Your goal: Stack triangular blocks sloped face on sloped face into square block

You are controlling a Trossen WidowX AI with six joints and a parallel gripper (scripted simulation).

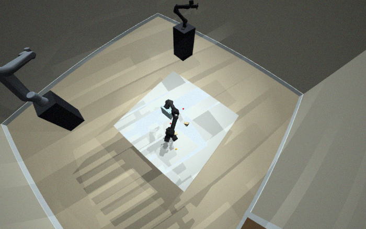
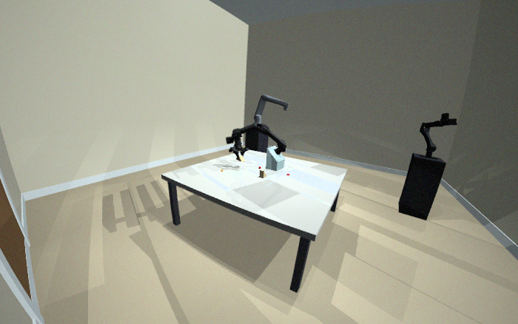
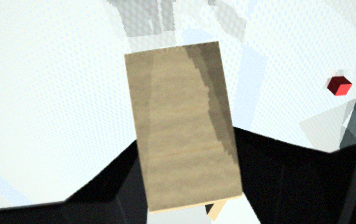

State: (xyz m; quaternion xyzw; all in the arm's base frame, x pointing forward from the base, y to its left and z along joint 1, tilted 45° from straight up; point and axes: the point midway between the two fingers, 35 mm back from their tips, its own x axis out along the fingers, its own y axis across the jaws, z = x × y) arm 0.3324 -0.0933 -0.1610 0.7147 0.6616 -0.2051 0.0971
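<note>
Right now the tan block is 10 mm above my gripper tip. Round my gripper tip: red cube: 180 mm behind, 100 mm below, 90 mm to the left; orange cube: 140 mm ahead, 100 mm to the right, 100 mm below.
</note>
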